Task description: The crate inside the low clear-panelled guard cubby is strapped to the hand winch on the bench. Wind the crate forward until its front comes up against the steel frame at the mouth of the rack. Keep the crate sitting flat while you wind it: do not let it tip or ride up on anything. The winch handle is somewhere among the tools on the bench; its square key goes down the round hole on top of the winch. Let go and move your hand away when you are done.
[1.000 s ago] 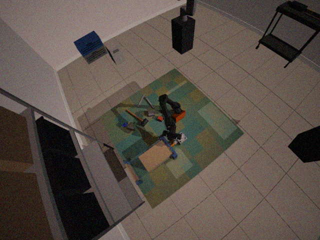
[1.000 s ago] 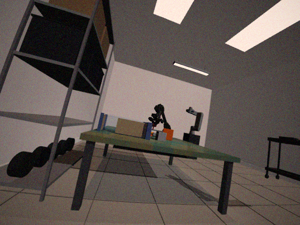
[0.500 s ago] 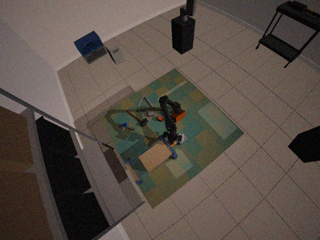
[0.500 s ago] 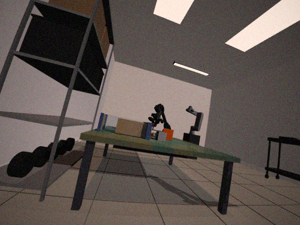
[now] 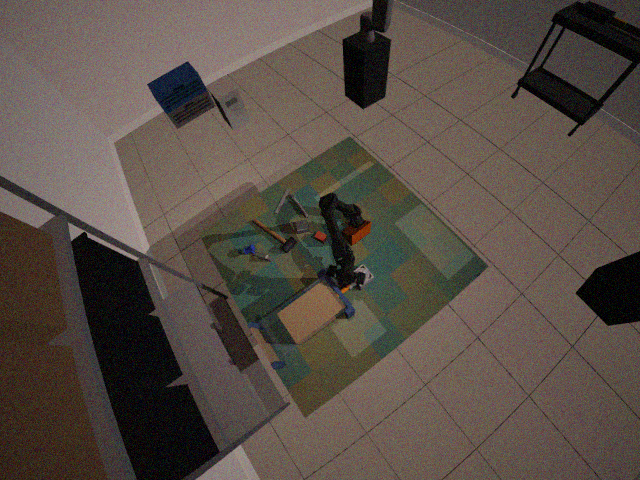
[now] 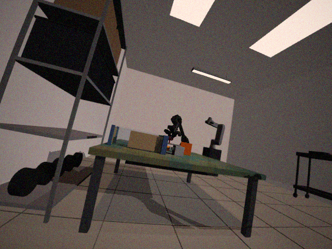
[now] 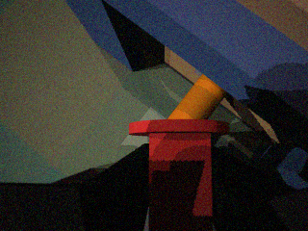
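Now: the red-knobbed crank handle 50 mm behind my gripper tip, 10 mm to the right of it and 30 mm below it. From my gripper tip the other things lie so: red knob: 10 mm behind, 10 mm to the right; then winch: 130 mm behind, 10 mm to the right, 100 mm below; then grey block: 30 mm behind, 480 mm to the right, 110 mm below.
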